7 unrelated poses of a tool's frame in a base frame.
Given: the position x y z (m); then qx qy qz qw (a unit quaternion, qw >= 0).
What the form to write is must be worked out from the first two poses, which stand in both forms.
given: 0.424 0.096 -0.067 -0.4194 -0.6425 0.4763 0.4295
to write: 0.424 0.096 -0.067 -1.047 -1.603 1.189
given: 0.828 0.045 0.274 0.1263 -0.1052 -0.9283 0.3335
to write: 0.828 0.045 0.274 0.330 -0.275 -2.424
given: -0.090 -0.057 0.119 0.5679 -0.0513 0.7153 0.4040
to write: -0.090 -0.057 0.119 1.434 -0.130 1.806
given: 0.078 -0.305 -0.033 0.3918 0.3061 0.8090 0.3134
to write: 0.078 -0.305 -0.033 1.033 0.807 2.133
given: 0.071 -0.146 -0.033 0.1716 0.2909 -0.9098 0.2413
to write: 0.071 -0.146 -0.033 0.469 0.796 -2.488
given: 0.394 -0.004 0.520 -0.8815 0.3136 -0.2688 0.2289
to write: 0.394 -0.004 0.520 -2.427 0.863 -0.740
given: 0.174 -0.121 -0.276 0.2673 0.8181 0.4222 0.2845
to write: 0.174 -0.121 -0.276 0.715 2.189 1.129
